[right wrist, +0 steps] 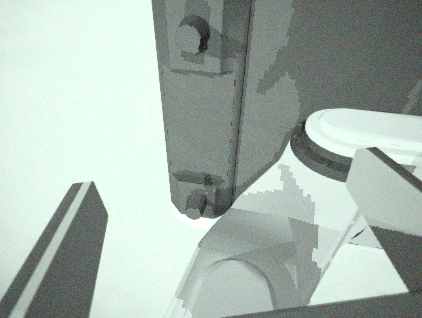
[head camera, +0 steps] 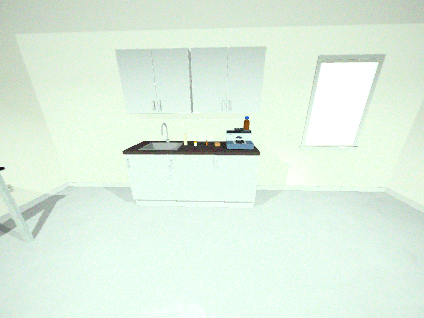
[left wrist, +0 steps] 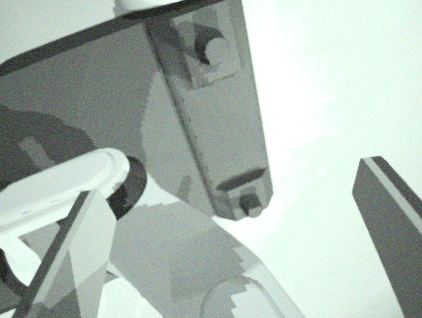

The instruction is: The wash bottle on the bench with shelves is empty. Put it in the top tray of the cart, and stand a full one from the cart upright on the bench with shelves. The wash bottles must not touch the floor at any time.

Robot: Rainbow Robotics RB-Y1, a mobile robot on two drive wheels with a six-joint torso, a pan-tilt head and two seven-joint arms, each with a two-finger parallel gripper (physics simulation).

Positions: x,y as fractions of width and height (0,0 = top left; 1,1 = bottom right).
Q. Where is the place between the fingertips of the left gripper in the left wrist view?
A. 0.54,0.60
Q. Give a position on a wall cupboard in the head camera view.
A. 0.50,0.25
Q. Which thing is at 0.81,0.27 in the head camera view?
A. A window.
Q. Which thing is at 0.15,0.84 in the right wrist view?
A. The right gripper.
